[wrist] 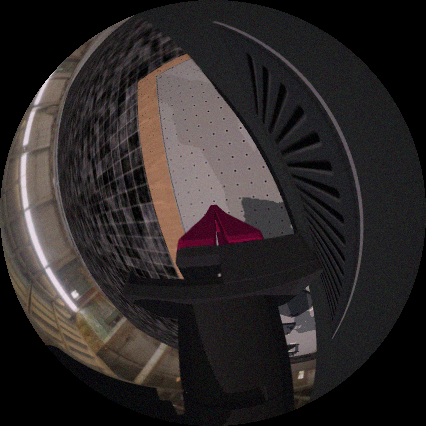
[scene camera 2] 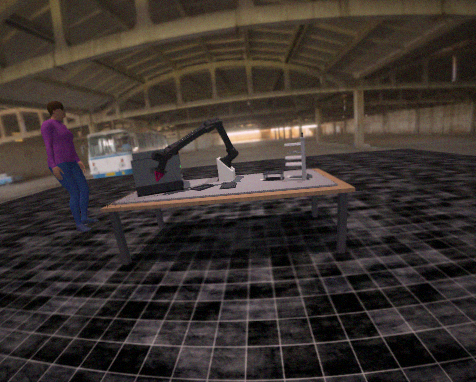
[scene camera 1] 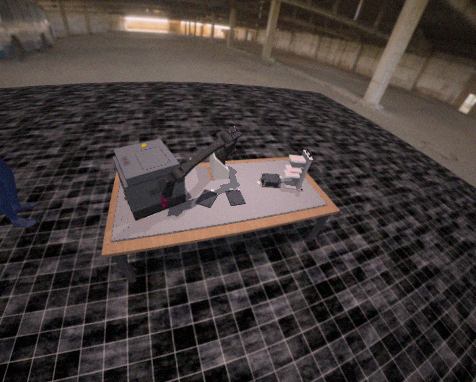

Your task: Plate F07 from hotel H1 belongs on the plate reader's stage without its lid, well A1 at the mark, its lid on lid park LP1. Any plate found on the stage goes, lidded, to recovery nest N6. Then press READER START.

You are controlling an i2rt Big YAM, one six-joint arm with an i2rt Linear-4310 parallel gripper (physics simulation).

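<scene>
The plate reader is a large dark grey box at the table's left end; its vented side fills the right of the wrist view. My gripper has magenta fingertips, is shut and empty, and is in front of the reader's near side, above the mat. A hotel with pale shelves stands at the right end. Plate labels, the stage, the lid park's label and READER START cannot be made out.
Two flat dark pads lie mid-table. A low dark fixture is left of the hotel. The white arm base stands at the back. The wooden table edge runs past the gripper. A person stands at left.
</scene>
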